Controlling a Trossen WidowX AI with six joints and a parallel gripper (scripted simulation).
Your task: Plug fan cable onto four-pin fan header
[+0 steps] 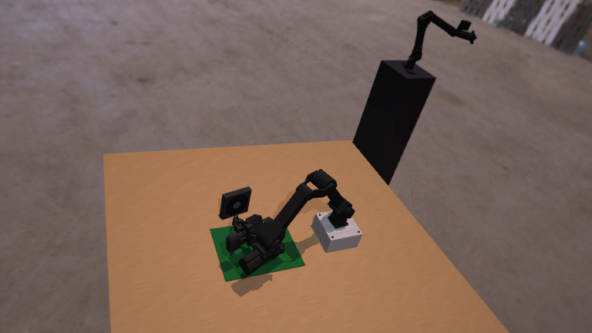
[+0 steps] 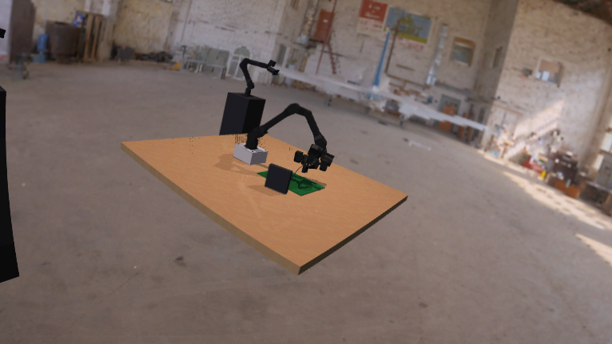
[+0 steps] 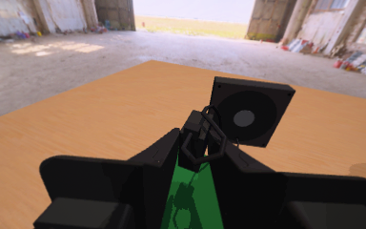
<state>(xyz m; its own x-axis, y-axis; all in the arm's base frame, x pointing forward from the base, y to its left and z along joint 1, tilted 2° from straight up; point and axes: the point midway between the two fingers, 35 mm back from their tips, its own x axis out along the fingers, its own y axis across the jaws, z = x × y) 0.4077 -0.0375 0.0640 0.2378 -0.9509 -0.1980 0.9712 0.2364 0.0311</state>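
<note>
Now: gripper tip 130 mm above the green board, 80 mm past it and 40 mm to the right of it. The rest, counted from my gripper tip: black plug (10 mm below); black fan (140 mm to the right, 60 mm below, 60 mm behind).
</note>
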